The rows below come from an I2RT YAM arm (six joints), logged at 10 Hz.
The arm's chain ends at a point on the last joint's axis. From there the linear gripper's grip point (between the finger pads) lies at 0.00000 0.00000 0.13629 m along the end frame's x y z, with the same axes.
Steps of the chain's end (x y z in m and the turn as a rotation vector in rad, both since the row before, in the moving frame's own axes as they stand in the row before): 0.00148 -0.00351 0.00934 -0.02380 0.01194 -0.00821; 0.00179 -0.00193 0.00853 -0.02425 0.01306 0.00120; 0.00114 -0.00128 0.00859 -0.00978 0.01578 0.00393; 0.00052 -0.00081 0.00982 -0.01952 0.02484 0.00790
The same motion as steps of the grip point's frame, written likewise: 0.00312 -0.00027 0.00929 -0.02380 0.01194 -0.00821; 0.00357 0.00138 0.00848 -0.02425 0.01306 0.00120; 0.00329 0.00006 0.00857 -0.00978 0.01578 0.00393; 0.00389 0.00186 0.00975 -0.01952 0.02484 0.00790
